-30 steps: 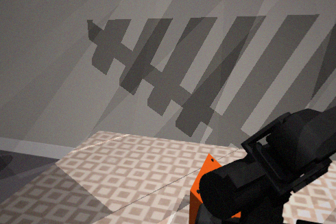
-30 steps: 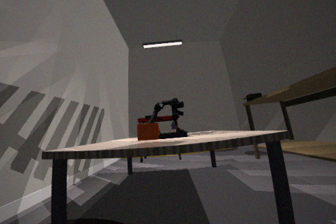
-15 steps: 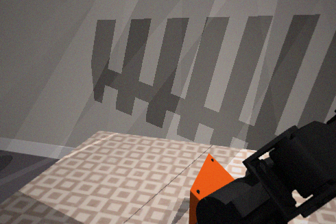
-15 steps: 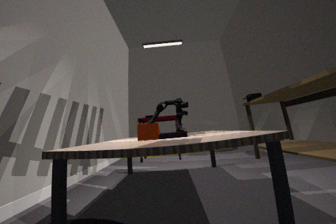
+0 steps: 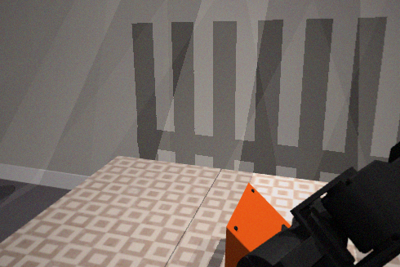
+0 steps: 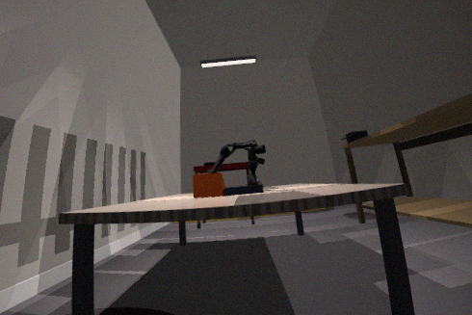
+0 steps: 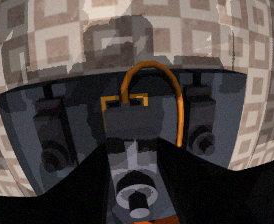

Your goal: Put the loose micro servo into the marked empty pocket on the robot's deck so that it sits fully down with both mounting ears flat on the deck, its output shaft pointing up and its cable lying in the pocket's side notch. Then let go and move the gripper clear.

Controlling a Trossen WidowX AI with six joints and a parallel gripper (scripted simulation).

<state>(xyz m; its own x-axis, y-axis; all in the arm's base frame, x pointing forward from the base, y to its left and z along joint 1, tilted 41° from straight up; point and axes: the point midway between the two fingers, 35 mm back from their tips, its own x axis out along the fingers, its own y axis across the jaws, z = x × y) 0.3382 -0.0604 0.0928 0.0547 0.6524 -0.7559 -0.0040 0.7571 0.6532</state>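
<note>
Right now my gripper tip is 120 mm past the dark grey deck and 80 mm above it.
</note>
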